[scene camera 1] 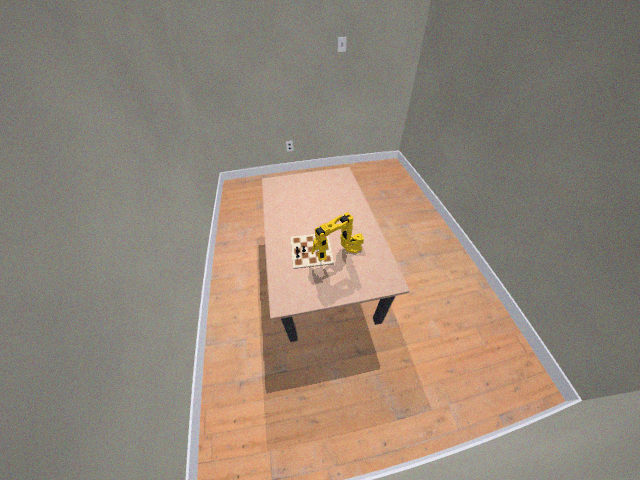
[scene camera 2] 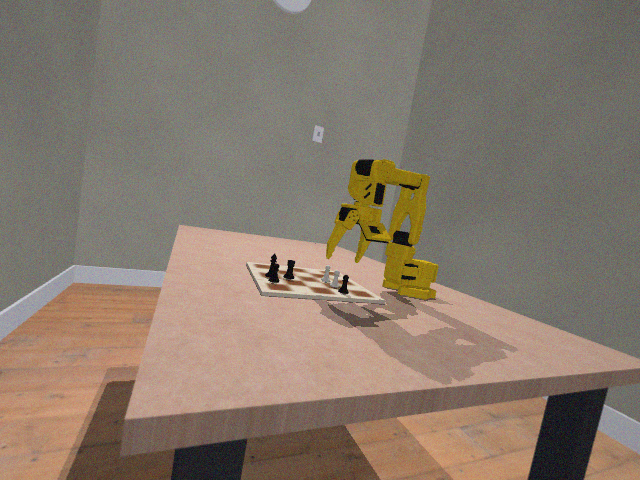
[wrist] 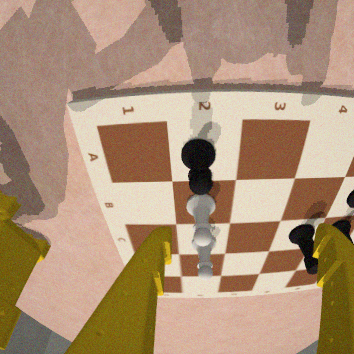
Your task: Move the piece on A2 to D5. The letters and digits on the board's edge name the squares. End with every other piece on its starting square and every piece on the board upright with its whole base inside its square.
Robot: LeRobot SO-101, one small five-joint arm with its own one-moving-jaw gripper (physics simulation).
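Places are measured from the arm's base along level axes (x ahead, y left, z up), in centimetres.
Pixels of known places: end effector, tool point: [scene camera 2: 355, 260] [wrist: 170, 240]; arm's base, origin of the base link: [scene camera 1: 349, 246] [scene camera 2: 400, 290] [wrist: 15, 223].
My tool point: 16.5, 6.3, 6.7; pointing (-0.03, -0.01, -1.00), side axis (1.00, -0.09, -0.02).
For each thing: its middle in the pictures, then the offset to it from my tool point, as dx, dy, dz. "spot": a spot on its surface instead.
- A2, body centre: [wrist: 199, 169] [scene camera 2: 344, 283] +1.0, -0.4, -4.5
- board, body centre: [wrist: 250, 235] [scene camera 2: 308, 280] [scene camera 1: 311, 249] +4.7, -8.2, -6.4
- B2, body centre: [wrist: 201, 222] [scene camera 2: 335, 278] +1.0, -4.2, -4.5
- C2, surface spot: [wrist: 204, 242] spot: +1.1, -4.1, -2.9
- black piece, body centre: [wrist: 308, 249] [scene camera 2: 290, 269] +8.9, -8.2, -4.4
The black pawn on A2 [wrist: 198, 156] [scene camera 2: 344, 285] stands upright on its light square, at the board's near right side in scene camera 2. My gripper [scene camera 2: 342, 259] [wrist: 245, 229] is open and empty, with a wide gap between its jaws. It hangs above the board [scene camera 1: 293, 244] [scene camera 2: 289, 296] [wrist: 150, 106], higher than the piece tops. In the wrist view the A2 pawn lies beyond the tips, up and left of the gap's middle. D5 cannot be made out clearly in the wrist view; the right-hand jaw covers part of that region.
White pieces stand on B2 [wrist: 201, 204] and C2 [wrist: 204, 242], in line behind the pawn. A black piece [wrist: 301, 234] stands on C4, beside the right-hand jaw tip. Other black pieces, one [scene camera 2: 272, 269] tall, stand near the board's far left. The arm base [scene camera 2: 410, 279] is right of the board.
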